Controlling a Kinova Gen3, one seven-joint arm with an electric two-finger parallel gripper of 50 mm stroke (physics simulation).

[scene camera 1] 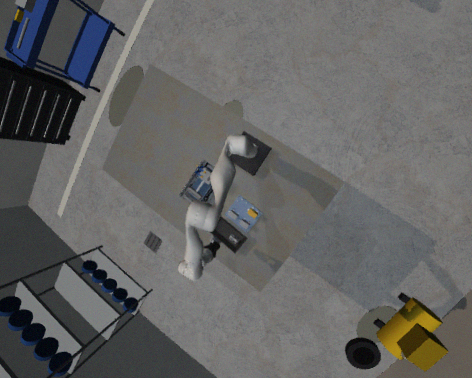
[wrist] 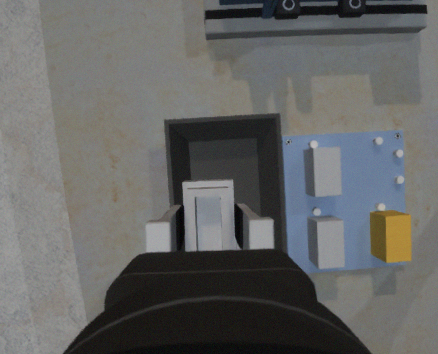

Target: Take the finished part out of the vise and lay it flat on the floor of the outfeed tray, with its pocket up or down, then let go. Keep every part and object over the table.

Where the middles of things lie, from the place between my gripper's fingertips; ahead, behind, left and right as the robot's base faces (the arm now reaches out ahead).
Labels:
The blue plate (wrist: 367,171) lies 18 cm behind my hand, 4 cm to the left of it and 18 cm below it. Also, from my hand: yellow block (wrist: 390,231) 23 cm behind, 8 cm to the left, 16 cm below.

